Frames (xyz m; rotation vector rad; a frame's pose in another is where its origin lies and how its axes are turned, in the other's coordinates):
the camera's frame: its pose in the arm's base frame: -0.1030 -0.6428 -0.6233 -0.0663 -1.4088 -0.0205
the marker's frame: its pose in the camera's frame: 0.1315 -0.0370 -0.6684 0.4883 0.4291 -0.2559
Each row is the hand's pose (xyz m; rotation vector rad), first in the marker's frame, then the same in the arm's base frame.
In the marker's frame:
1: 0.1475 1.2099 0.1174 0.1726 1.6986 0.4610
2: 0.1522 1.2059 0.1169 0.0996 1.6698 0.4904
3: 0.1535 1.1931 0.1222 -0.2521 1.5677 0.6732
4: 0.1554 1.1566 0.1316 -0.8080 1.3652 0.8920
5: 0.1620 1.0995 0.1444 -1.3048 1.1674 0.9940
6: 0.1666 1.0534 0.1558 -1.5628 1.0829 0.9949
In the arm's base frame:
1: 0.2200 0.2811 0.0173 0.1900 0.6409 0.8644
2: 0.2243 0.2772 0.0194 0.1249 0.6020 0.8515
3: 0.2248 0.2633 0.0183 -0.2213 0.4605 0.8236
4: 0.2294 0.2266 0.0109 -0.7496 0.2560 0.7130
5: 0.2401 0.1695 0.0014 -1.1925 0.1170 0.5347
6: 0.2475 0.1230 -0.0064 -1.4025 0.0846 0.4044

